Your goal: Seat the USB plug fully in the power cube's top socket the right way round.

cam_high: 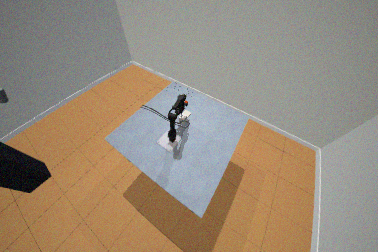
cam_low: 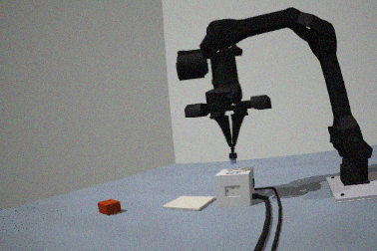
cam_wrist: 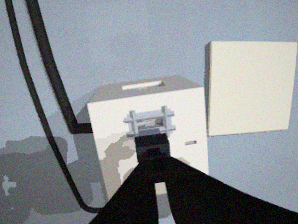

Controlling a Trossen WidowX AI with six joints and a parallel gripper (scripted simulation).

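Right now my gripper tip is 2 cm above the dark USB plug. Round my gripper tip: flat cream pad 13 cm below, 12 cm ahead, 1 cm to the left; red block 27 cm ahead, 13 cm to the left, 12 cm below.
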